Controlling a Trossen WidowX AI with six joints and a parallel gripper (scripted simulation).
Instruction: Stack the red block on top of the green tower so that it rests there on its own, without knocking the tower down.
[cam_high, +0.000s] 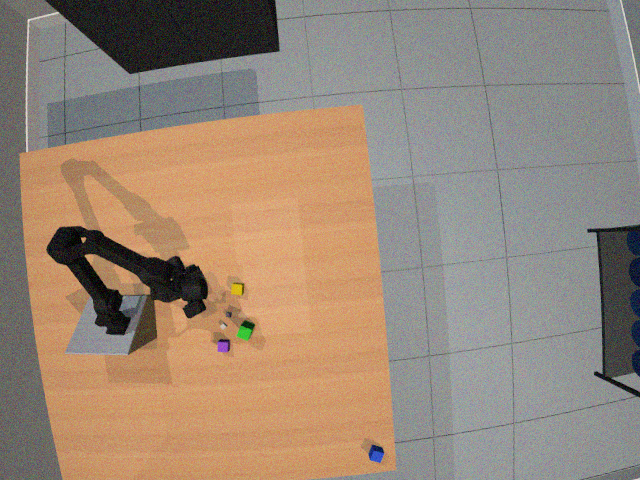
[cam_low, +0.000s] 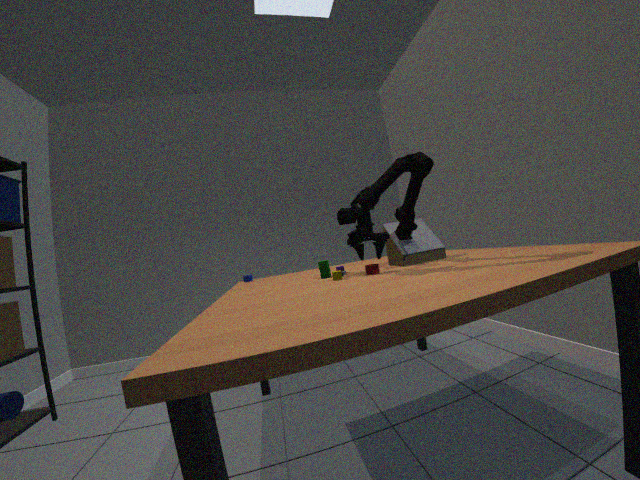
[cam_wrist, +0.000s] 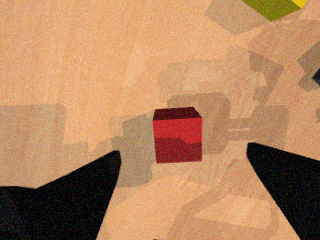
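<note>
The red block lies 4 cm below my gripper tip. Round my gripper tip: yellow block: 14 cm ahead, 4 cm below, 2 cm to the right; then blue block: 61 cm to the right, 61 cm ahead, 4 cm below; then purple block: 21 cm to the right, 9 cm ahead, 4 cm below.
</note>
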